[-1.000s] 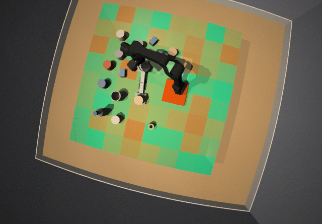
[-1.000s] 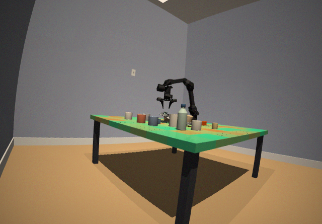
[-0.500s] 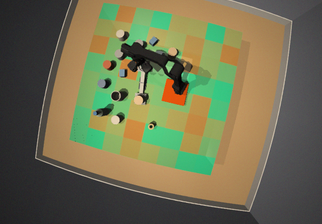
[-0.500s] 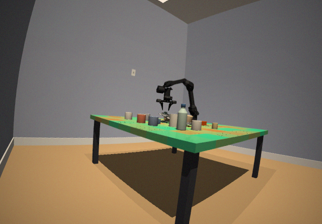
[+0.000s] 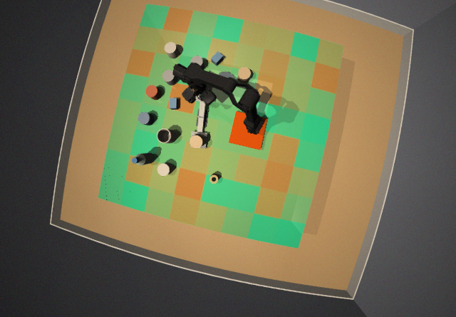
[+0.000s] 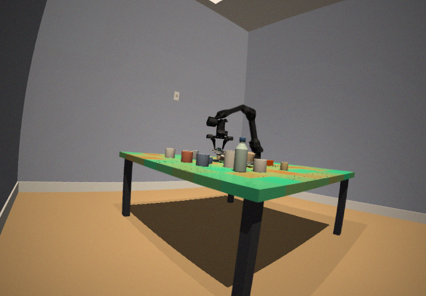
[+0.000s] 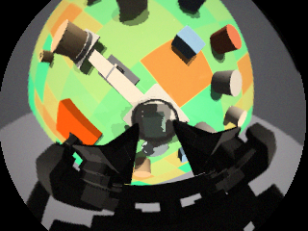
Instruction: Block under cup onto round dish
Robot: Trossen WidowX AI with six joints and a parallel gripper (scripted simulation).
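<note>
The round dish lies 11 cm behind my gripper tip, 12 cm to the right of it and 9 cm below it. The rest, counted from my gripper tip: tan cup 22 cm behind, 16 cm to the right, 5 cm below; balance 12 cm to the left, 5 cm below; white beam 1 cm ahead, 12 cm to the left, 7 cm below.
</note>
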